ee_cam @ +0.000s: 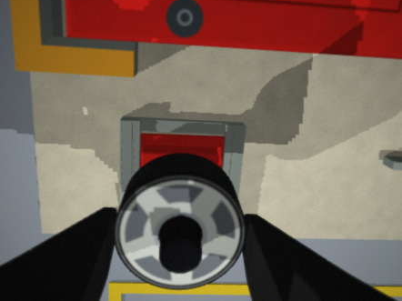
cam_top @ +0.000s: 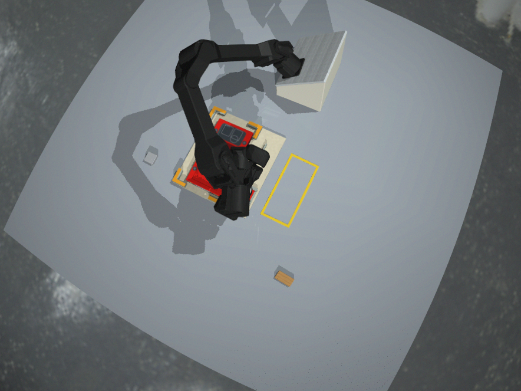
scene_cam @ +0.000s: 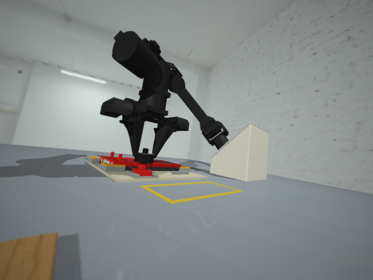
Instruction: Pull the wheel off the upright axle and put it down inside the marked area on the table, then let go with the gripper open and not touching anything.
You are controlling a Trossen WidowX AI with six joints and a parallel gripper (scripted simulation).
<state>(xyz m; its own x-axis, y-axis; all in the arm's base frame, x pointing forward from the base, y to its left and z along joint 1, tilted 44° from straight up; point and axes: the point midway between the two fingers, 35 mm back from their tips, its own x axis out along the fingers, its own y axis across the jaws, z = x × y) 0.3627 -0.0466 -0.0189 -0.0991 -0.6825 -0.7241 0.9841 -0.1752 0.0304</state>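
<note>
Right now the upright axle is 1 cm below my gripper tip. From my gripper tip the other things lie so: wooden block 19 cm ahead, 17 cm to the left, 4 cm below; then black wheel right at my gripper tip.
</note>
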